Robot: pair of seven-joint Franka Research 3 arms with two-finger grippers.
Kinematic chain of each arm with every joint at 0, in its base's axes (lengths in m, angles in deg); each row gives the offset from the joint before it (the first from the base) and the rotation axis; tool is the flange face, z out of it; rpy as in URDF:
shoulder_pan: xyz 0 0 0.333 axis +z
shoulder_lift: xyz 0 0 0 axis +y
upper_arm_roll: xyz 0 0 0.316 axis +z
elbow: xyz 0.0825 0 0 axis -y
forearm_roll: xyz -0.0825 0 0.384 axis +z
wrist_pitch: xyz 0 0 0 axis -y
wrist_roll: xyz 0.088 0 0 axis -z
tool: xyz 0 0 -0.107 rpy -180 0 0
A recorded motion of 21 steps. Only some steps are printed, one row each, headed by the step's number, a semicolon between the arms.
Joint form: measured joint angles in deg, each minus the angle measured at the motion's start. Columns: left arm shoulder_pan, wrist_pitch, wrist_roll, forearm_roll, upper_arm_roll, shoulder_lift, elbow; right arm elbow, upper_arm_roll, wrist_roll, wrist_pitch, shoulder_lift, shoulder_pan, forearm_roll.
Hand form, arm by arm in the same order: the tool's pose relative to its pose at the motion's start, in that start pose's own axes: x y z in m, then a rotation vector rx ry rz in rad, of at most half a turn. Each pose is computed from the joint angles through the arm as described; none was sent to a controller.
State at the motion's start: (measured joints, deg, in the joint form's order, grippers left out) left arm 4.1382 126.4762 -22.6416 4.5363 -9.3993 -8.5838 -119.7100; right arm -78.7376 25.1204 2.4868 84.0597 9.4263 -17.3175 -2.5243
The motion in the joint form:
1: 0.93 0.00 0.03 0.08 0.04 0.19 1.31; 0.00 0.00 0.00 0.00 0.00 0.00 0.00
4: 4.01 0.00 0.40 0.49 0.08 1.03 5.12; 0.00 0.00 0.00 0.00 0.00 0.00 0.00
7: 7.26 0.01 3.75 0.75 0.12 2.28 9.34; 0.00 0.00 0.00 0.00 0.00 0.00 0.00
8: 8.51 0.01 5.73 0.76 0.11 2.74 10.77; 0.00 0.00 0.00 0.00 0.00 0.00 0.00
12: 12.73 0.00 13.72 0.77 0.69 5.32 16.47; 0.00 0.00 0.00 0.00 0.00 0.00 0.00
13: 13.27 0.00 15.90 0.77 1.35 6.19 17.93; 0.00 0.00 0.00 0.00 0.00 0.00 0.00
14: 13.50 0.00 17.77 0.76 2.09 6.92 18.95; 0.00 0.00 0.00 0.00 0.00 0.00 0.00
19: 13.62 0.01 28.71 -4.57 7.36 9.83 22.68; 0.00 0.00 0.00 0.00 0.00 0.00 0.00
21: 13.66 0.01 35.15 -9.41 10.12 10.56 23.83; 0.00 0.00 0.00 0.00 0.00 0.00 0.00
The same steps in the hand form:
1: 0.0091 -0.0071 -0.0076 -0.0014 0.0188 -0.0162; 0.0000 0.0000 0.0000 0.0000 0.0000 0.0000
4: 0.0350 -0.0318 -0.0272 0.0017 0.0702 -0.0611; 0.0000 0.0000 0.0000 0.0000 0.0000 0.0000
7: 0.0610 -0.0597 -0.0468 0.0088 0.1213 -0.0582; 0.0000 0.0000 0.0000 0.0000 0.0000 0.0000
8: 0.0695 -0.0709 -0.0532 0.0134 0.1377 -0.0451; 0.0000 0.0000 0.0000 0.0000 0.0000 0.0000
12: 0.1009 -0.1168 -0.0716 0.0382 0.1887 0.0108; 0.0000 0.0000 0.0000 0.0000 0.0000 0.0000
13: 0.1085 -0.1290 -0.0742 0.0459 0.1978 0.0279; 0.0000 0.0000 0.0000 0.0000 0.0000 0.0000
14: 0.1139 -0.1392 -0.0747 0.0530 0.2018 0.0436; 0.0000 0.0000 0.0000 0.0000 0.0000 0.0000
19: 0.1324 -0.1932 -0.0733 0.0235 0.2103 0.0970; 0.0000 0.0000 0.0000 0.0000 0.0000 0.0000
21: 0.1364 -0.2200 -0.0753 -0.0167 0.2244 0.1216; 0.0000 0.0000 0.0000 0.0000 0.0000 0.0000

